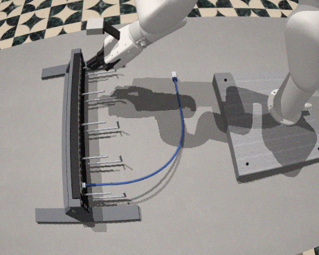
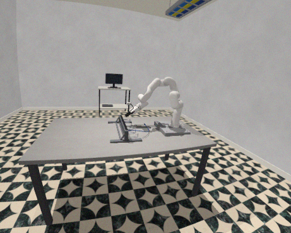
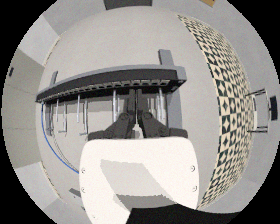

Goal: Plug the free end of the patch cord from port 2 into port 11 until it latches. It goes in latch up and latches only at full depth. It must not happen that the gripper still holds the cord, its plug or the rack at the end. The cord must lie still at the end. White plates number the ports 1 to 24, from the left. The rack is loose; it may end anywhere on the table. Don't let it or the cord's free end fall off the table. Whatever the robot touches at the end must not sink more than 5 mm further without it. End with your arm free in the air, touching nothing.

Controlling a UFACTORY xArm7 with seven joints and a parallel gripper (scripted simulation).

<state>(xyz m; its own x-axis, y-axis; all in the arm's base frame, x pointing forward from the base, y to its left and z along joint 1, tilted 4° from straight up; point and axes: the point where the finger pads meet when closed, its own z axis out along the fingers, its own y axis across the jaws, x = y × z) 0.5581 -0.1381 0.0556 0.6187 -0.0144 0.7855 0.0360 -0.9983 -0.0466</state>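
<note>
My gripper is now 23 cm past the free-end plug, 3 cm to the left of it and 12 cm above it.
</note>
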